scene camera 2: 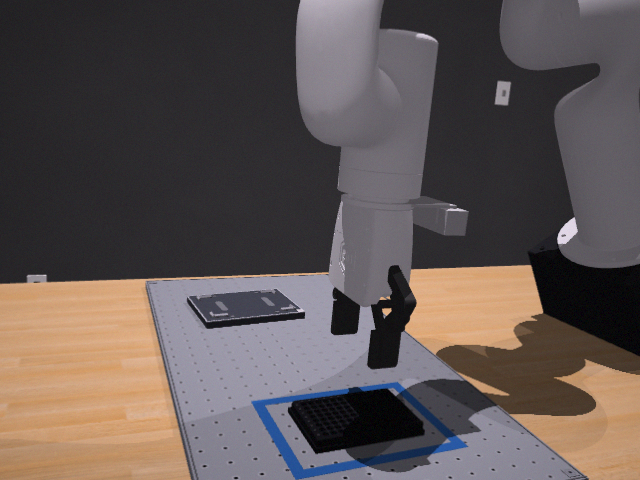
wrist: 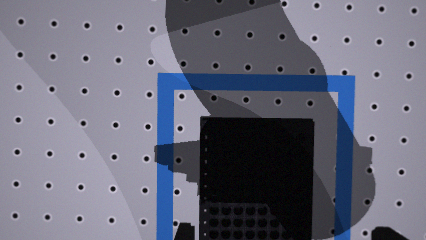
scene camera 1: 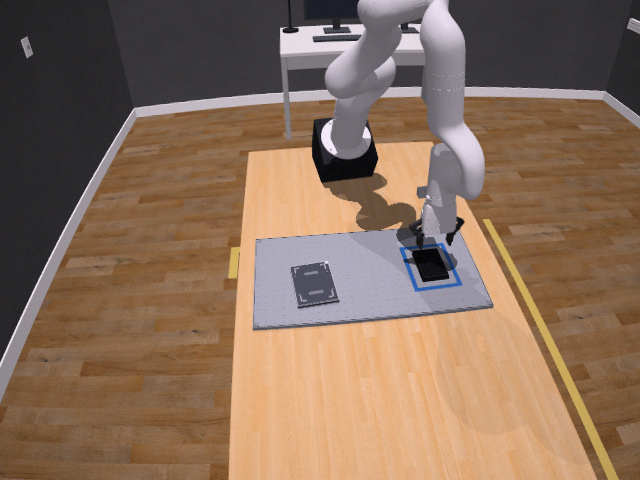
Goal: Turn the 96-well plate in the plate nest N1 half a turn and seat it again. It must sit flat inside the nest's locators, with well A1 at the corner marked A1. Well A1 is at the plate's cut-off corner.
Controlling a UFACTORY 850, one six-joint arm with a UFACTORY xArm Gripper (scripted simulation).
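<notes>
Scene camera 2 shows me my gripper (scene camera 2: 361, 349), a black 96-well plate (scene camera 2: 330, 423) and a plate nest (scene camera 2: 240, 304). In scene camera 1 I find my gripper (scene camera 1: 434, 244) again, together with the black 96-well plate (scene camera 1: 427, 260) and the plate nest (scene camera 1: 303, 284). The wrist view shows the black 96-well plate (wrist: 253, 171).
</notes>
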